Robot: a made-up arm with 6 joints.
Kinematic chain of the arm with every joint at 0, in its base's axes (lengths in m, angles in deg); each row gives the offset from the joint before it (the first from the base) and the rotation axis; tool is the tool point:
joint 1: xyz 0 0 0.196 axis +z
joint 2: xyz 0 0 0 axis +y
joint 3: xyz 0 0 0.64 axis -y
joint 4: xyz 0 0 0 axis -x
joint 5: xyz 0.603 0 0 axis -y
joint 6: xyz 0 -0.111 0 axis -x
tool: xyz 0 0 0
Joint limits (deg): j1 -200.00..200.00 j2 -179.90..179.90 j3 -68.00..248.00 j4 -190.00..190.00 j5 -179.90..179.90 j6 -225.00..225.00
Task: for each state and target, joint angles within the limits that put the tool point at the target. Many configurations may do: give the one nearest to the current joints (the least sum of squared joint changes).
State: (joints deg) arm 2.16 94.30 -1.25 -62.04 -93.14 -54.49
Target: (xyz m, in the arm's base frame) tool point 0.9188 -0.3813 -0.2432
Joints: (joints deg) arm -18.99 84.92 39.26 -56.29 -93.14 -54.49
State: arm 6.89 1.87 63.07 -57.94 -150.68 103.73
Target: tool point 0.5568 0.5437 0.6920
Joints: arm 47.55 16.07 14.44 -66.70 -150.68 103.73
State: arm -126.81 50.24 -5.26 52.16 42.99 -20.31
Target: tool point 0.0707 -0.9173 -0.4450
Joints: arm -82.21 99.14 28.00 60.70 42.99 -20.31
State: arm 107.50 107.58 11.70 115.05 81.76 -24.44
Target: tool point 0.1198 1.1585 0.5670
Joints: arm 82.25 59.99 54.94 109.75 81.76 -24.44
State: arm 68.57 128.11 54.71 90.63 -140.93 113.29
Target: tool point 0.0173 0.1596 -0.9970
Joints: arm 78.67 156.60 47.40 97.46 -140.93 113.29
